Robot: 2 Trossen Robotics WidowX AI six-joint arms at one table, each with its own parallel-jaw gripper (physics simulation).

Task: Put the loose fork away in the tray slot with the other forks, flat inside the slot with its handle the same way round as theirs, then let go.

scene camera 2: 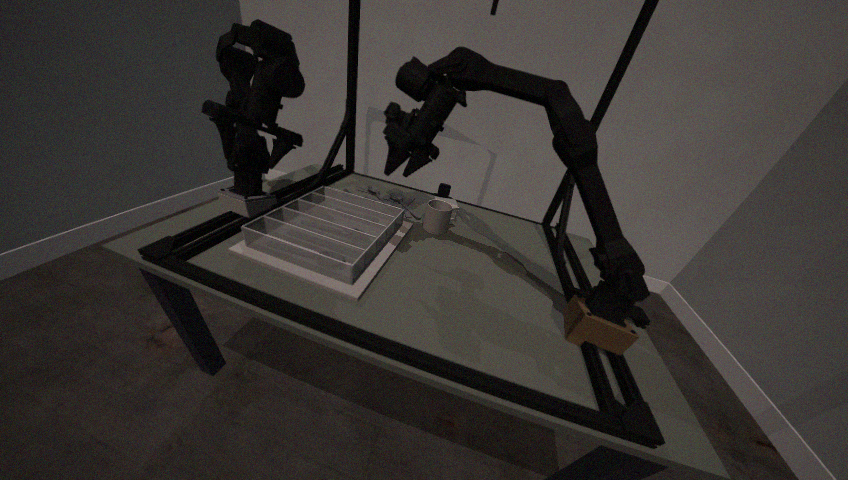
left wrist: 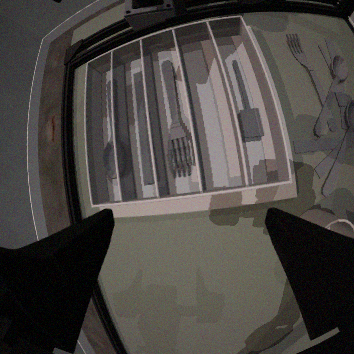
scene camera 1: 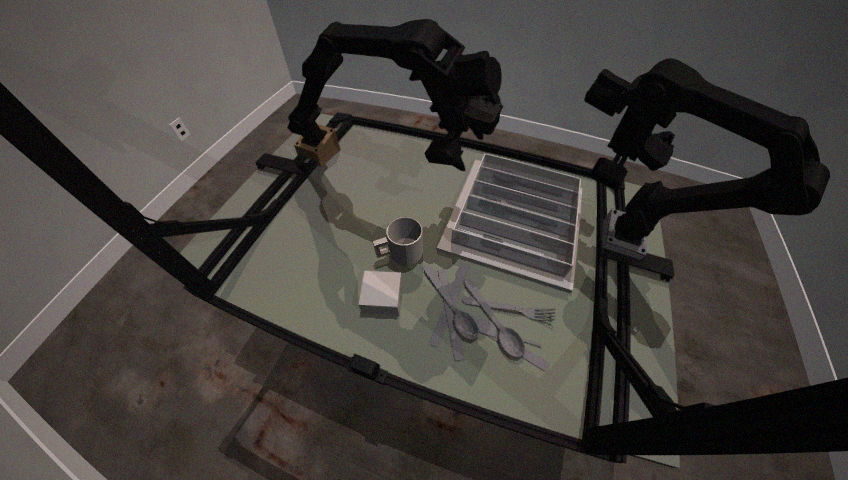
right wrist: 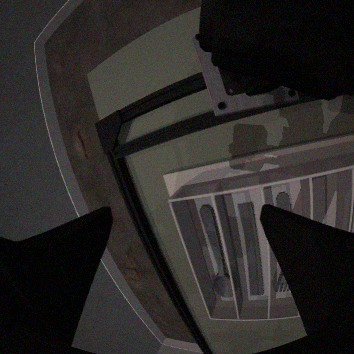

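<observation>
The loose fork (scene camera 1: 528, 311) (left wrist: 301, 58) lies on the table beside the tray (scene camera 1: 446, 243) (scene camera 2: 297, 274) (left wrist: 200, 204) (right wrist: 172, 183), tines toward the right in scene camera 1; a spoon crosses its handle. The tray's forks (left wrist: 176, 131) (right wrist: 283, 198) lie in the middle slot, tines toward the bottom of the left wrist view, the reverse of the loose fork's heading there. Their number is unclear. My left gripper (scene camera 1: 446, 161) (scene camera 2: 397, 173) (left wrist: 192, 217) is open and empty, above the table beside the tray. My right gripper (scene camera 2: 251, 169) (right wrist: 187, 214) is open and empty, raised near its own base.
Spoons (scene camera 1: 465, 325) (left wrist: 339, 67) and several flat pieces lie crossed around the loose fork. A mug (scene camera 1: 404, 245) (scene camera 2: 437, 217) and a white block (scene camera 1: 379, 291) stand left of the pile in scene camera 1. Other tray slots hold a spoon (left wrist: 115, 157) and a spatula-like piece (left wrist: 250, 124).
</observation>
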